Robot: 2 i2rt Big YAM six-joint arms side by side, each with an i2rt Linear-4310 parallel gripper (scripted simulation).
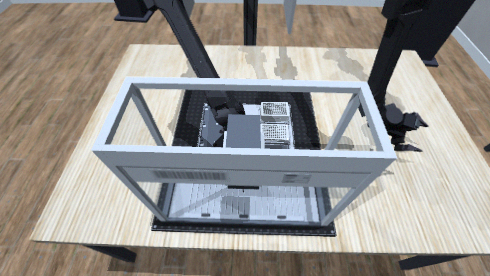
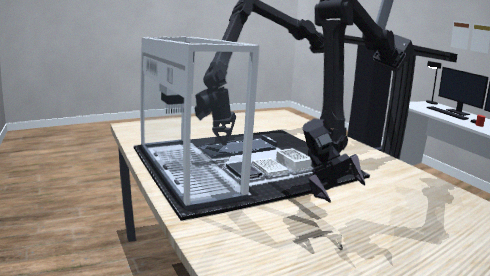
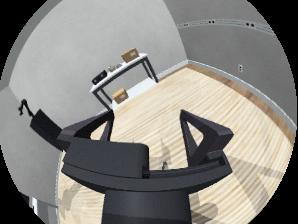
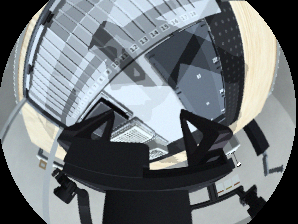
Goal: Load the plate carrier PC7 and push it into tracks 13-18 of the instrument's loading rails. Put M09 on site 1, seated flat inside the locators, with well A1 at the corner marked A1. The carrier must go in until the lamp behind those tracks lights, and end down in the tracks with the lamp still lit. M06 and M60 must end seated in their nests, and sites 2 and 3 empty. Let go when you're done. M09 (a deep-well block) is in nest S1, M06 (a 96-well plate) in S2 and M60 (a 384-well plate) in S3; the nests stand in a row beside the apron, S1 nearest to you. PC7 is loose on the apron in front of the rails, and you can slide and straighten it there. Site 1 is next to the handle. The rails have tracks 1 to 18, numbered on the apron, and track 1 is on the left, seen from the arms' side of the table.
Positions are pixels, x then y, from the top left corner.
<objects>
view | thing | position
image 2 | my left gripper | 347, 192
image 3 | my left gripper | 146, 113
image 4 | my right gripper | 147, 112
</objects>
